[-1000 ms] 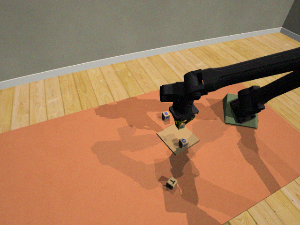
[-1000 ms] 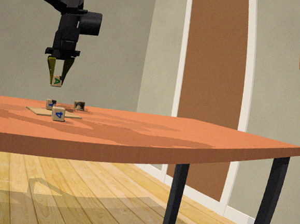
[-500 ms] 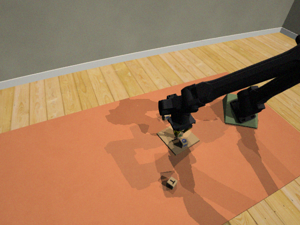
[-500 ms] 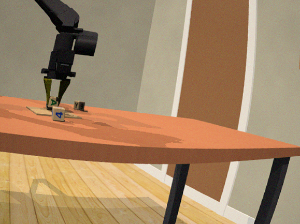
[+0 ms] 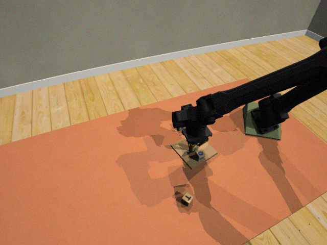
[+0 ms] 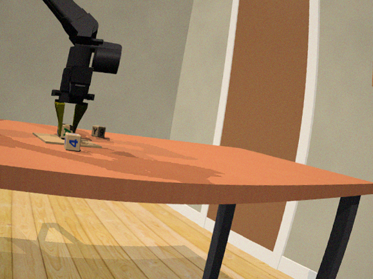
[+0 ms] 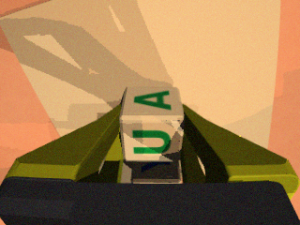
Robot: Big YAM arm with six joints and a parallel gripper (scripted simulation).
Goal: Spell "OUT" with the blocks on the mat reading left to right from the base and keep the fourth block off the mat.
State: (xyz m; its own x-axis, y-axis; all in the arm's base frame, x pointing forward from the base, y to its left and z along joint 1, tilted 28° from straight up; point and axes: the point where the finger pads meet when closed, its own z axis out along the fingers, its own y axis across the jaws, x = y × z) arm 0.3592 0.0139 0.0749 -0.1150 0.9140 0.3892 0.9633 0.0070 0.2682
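The tan mat is 2 cm below my hand. From my hand the other things lie so: O block (5 cm to the left, 1 cm behind); wooden block (13 cm to the right, 1 cm ahead).
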